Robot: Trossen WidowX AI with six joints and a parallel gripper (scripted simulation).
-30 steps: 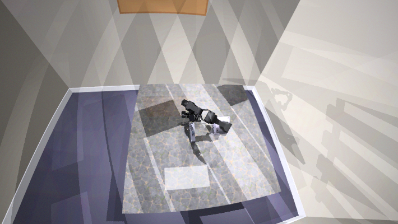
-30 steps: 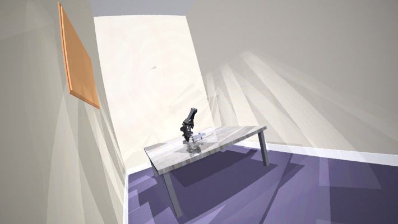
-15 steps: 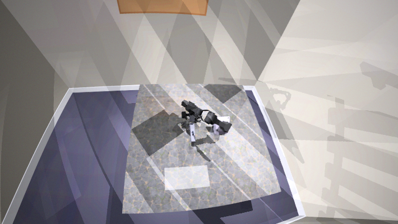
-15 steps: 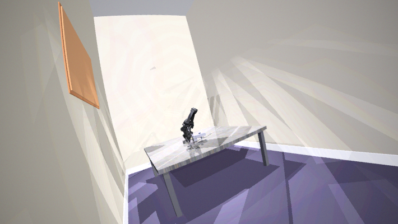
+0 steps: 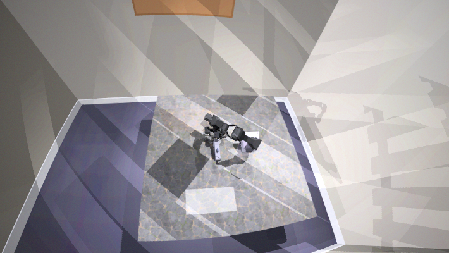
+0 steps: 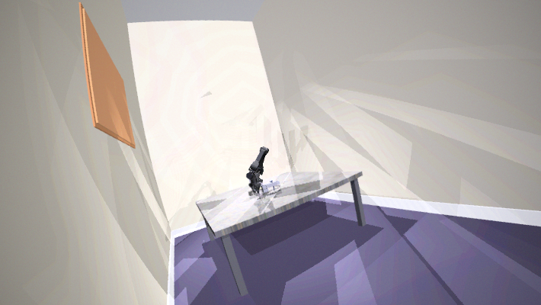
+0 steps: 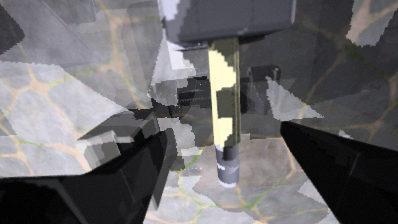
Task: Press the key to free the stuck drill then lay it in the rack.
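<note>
My gripper tip is 5 cm to the right of the drill and 3 cm below it. The rest, counted from my gripper tip: grey key (17 cm to the left, 4 cm above); grey block (8 cm behind, 2 cm to the right).
</note>
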